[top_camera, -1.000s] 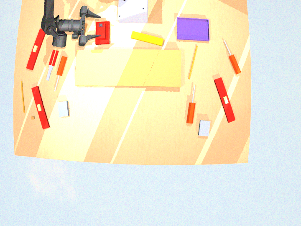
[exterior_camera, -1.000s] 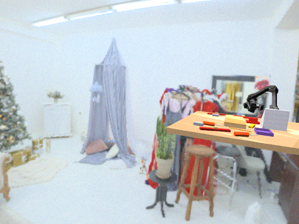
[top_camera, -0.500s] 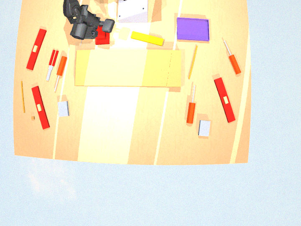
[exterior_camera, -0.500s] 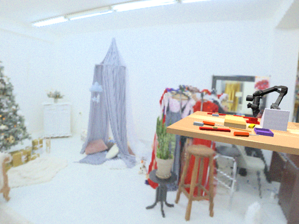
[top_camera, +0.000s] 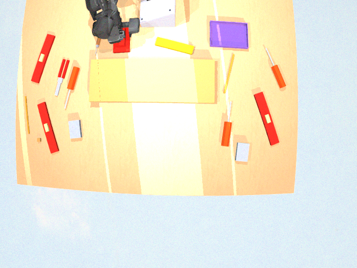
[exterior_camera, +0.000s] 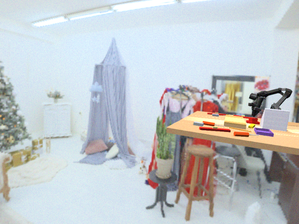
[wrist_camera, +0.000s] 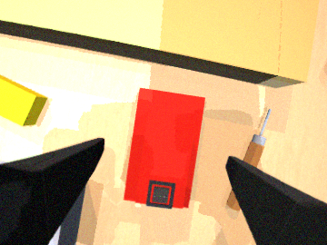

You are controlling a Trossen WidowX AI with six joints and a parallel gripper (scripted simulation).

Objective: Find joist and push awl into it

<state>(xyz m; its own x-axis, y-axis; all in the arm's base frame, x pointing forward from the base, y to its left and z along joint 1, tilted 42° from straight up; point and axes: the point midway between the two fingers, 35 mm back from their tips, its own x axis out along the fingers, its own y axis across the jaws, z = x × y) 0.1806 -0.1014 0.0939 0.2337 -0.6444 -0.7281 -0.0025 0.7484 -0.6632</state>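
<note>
The red stud finder lies 20 mm behind my gripper tip and 30 mm below it. From my gripper tip the other things lie so: yellow block 30 mm ahead, 230 mm to the left, 60 mm below; awl 110 mm to the right, 70 mm below; red two-handled tool 150 mm ahead, 290 mm to the right, 70 mm below.
</note>
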